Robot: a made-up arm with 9 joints. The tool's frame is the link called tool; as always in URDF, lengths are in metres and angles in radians. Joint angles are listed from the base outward. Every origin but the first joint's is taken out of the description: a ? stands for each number. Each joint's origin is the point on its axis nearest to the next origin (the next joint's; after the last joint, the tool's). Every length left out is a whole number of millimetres.
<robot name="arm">
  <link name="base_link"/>
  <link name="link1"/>
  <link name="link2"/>
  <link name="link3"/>
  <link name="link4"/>
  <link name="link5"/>
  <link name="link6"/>
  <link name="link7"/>
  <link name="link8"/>
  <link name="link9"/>
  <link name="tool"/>
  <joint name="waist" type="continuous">
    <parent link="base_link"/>
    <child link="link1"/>
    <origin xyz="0 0.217 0.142" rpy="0 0 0"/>
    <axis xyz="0 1 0"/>
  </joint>
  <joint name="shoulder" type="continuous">
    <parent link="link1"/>
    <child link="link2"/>
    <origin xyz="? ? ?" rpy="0 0 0"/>
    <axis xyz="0 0 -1"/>
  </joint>
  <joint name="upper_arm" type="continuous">
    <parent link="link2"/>
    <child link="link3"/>
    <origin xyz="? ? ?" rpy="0 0 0"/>
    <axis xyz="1 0 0"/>
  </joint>
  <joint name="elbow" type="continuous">
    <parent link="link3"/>
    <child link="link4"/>
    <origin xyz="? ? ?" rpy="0 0 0"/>
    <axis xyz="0 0 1"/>
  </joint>
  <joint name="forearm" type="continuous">
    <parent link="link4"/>
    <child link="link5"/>
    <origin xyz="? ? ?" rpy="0 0 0"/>
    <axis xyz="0 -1 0"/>
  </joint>
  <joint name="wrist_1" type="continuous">
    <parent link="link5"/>
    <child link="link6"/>
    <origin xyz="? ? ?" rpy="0 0 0"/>
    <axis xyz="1 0 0"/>
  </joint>
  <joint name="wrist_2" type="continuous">
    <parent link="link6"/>
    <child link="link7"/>
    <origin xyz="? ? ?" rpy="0 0 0"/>
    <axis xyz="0 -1 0"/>
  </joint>
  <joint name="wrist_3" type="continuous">
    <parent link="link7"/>
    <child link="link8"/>
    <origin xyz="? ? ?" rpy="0 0 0"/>
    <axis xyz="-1 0 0"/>
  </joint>
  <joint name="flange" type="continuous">
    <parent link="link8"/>
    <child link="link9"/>
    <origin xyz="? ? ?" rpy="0 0 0"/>
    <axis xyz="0 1 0"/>
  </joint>
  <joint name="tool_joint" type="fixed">
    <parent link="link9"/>
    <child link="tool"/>
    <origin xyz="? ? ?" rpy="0 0 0"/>
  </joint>
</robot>
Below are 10 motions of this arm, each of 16 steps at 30 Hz.
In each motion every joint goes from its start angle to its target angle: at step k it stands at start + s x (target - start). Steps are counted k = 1, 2, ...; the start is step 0. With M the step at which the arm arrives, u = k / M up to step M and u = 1 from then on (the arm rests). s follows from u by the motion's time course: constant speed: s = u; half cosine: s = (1 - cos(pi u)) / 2; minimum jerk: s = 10 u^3 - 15 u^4 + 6 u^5.
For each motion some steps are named. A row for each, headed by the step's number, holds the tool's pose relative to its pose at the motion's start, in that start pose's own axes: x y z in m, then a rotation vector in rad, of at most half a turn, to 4 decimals.
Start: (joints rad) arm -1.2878 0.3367 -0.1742 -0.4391 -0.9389 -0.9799 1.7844 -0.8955 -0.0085
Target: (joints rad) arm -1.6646 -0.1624 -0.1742 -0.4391 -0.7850 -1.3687 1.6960 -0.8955 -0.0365
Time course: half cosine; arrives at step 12
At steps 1, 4, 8, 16:
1: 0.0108 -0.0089 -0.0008 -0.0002 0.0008 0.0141
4: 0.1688 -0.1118 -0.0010 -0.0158 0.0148 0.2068
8: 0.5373 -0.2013 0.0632 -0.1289 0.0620 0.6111
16: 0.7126 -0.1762 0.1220 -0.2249 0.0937 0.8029

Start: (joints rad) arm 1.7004 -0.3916 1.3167 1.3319 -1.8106 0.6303 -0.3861 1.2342 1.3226
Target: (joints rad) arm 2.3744 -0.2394 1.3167 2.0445 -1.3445 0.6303 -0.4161 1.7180 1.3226
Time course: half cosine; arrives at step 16
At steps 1, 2, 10, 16:
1: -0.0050 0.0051 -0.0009 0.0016 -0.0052 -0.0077
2: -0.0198 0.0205 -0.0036 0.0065 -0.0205 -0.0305
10: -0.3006 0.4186 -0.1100 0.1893 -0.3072 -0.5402
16: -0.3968 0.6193 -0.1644 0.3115 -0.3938 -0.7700

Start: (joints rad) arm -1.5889 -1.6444 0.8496 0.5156 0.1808 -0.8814 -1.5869 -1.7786 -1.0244
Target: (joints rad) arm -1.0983 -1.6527 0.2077 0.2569 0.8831 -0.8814 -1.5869 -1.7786 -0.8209
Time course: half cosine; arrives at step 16
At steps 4, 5, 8, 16:
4: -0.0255 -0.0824 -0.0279 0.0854 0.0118 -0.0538
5: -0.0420 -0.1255 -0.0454 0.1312 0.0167 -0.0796
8: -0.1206 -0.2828 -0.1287 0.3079 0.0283 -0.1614
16: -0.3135 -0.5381 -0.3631 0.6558 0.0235 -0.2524

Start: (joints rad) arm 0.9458 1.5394 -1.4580 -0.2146 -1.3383 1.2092 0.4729 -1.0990 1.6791
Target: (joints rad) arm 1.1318 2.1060 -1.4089 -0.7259 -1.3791 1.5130 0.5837 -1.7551 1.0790
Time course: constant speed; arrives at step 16
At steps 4, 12, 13, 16:
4: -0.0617 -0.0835 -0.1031 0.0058 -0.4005 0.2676
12: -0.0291 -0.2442 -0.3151 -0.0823 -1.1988 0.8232
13: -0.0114 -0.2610 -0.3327 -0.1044 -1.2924 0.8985
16: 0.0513 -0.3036 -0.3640 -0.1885 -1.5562 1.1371

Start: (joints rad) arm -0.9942 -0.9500 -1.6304 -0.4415 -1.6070 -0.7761 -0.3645 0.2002 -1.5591
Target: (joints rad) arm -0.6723 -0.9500 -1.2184 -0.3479 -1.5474 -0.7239 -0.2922 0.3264 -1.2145
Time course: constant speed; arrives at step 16
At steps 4, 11, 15, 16:
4: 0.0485 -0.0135 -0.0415 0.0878 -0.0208 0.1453
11: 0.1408 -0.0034 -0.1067 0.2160 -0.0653 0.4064
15: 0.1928 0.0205 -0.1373 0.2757 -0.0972 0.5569
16: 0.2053 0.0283 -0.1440 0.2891 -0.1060 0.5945

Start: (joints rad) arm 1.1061 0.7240 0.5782 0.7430 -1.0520 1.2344 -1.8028 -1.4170 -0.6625
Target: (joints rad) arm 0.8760 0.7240 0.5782 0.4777 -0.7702 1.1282 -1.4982 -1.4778 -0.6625
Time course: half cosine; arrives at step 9
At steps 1, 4, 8, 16:
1: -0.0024 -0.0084 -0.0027 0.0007 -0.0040 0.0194
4: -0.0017 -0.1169 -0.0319 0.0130 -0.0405 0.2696
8: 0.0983 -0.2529 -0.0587 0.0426 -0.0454 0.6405
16: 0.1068 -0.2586 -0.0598 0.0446 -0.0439 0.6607

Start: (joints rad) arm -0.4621 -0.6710 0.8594 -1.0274 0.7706 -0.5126 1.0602 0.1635 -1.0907
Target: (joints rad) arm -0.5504 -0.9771 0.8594 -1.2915 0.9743 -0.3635 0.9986 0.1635 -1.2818
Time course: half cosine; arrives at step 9
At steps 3, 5, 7, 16:
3: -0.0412 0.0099 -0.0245 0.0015 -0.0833 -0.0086
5: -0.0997 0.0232 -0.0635 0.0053 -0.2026 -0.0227
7: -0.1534 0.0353 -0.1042 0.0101 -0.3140 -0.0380
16: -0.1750 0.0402 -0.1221 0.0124 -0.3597 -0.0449

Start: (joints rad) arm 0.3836 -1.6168 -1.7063 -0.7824 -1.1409 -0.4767 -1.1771 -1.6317 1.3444
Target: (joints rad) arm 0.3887 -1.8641 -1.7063 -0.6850 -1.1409 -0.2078 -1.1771 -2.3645 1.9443
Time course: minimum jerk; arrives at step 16
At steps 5, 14, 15, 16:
5: 0.0723 -0.0303 0.0124 -0.0114 0.1663 0.1404
14: 0.3445 0.0377 -0.0956 -0.1403 0.9334 0.7360
15: 0.3469 0.0410 -0.0995 -0.1434 0.9464 0.7460
16: 0.3473 0.0416 -0.1002 -0.1439 0.9485 0.7476

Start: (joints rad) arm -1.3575 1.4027 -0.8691 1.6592 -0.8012 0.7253 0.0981 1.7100 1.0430
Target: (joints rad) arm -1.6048 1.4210 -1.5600 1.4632 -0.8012 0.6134 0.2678 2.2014 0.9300
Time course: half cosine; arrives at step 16
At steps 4, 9, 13, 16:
4: -0.0230 0.0135 0.0188 -0.0519 0.0413 -0.0476
9: -0.0821 0.0699 0.0761 -0.2483 0.1578 -0.1839
13: -0.1126 0.1226 0.1080 -0.4184 0.2268 -0.2682
16: -0.1192 0.1381 0.1142 -0.4676 0.2427 -0.2885

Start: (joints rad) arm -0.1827 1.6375 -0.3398 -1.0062 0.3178 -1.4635 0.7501 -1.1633 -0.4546
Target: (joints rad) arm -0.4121 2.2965 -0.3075 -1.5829 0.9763 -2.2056 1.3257 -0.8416 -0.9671
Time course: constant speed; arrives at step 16
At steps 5, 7, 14, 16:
5: 0.1128 0.2654 0.1492 -0.3931 0.1284 0.2017
7: 0.1939 0.3593 0.1844 -0.5060 0.2256 0.3176
14: 0.5786 0.6030 0.1481 -0.6199 0.7263 0.7831
16: 0.6951 0.6429 0.0819 -0.5655 0.9023 0.9045

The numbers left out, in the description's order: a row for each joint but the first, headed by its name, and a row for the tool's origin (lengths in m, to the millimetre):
shoulder: 0.097 0 -0.357
upper_arm: -0.037 -0.013 0
elbow: 0 -0.279 -0.233
forearm: -0.013 -0.13 0
wrist_1: 0.1 0 0.119
wrist_2: 0 -0.064 0.265
wrist_3: -0.482 0 0.072
flange: 0 -0.288 0.055
tool: -0.105 0 0.399

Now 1 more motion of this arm.
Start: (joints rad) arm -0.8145 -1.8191 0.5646 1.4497 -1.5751 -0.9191 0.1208 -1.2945 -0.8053
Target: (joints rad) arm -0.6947 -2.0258 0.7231 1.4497 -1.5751 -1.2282 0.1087 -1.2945 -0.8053
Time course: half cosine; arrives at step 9
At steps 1, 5, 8, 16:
1: 0.0010 0.0023 -0.0007 -0.0062 -0.0042 0.0155
5: 0.0059 0.0448 -0.0174 -0.1271 -0.0914 0.2962
8: -0.0039 0.0703 -0.0349 -0.2177 -0.1615 0.4822
16: -0.0051 0.0721 -0.0365 -0.2250 -0.1674 0.4966

